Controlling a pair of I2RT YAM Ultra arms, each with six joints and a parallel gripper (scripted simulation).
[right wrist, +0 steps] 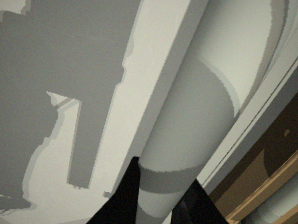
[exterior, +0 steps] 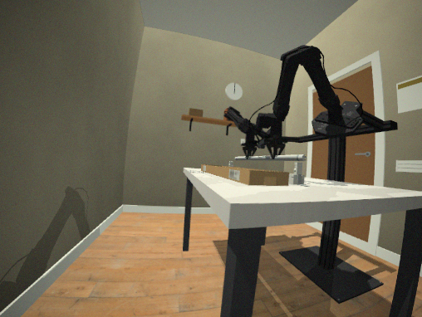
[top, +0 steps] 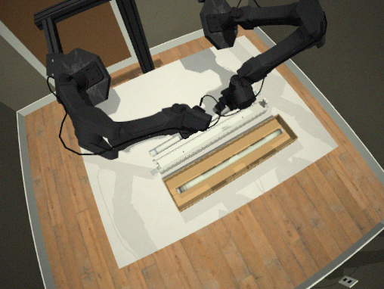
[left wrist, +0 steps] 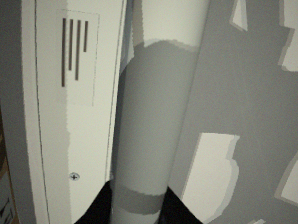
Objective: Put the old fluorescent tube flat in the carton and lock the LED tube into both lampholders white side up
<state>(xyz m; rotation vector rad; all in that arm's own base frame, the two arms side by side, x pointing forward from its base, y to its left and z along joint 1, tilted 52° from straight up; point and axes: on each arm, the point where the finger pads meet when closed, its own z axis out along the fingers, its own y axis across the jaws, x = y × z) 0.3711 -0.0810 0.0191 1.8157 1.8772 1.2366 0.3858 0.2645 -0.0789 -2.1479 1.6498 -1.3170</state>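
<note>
My left hand is 12 cm to the left of the LED tube and 1 cm short of it. The rest, counted from my left hand: brown carton: 20 cm ahead, 9 cm to the right, 9 cm below; old fluorescent tube: 20 cm ahead, 9 cm to the right, 9 cm below.
My right gripper is now 1 cm past the LED tube and 12 cm to the right of it. Also, from my right hand: brown carton: 18 cm ahead, 15 cm to the left, 8 cm below; old fluorescent tube: 18 cm ahead, 15 cm to the left, 9 cm below.
</note>
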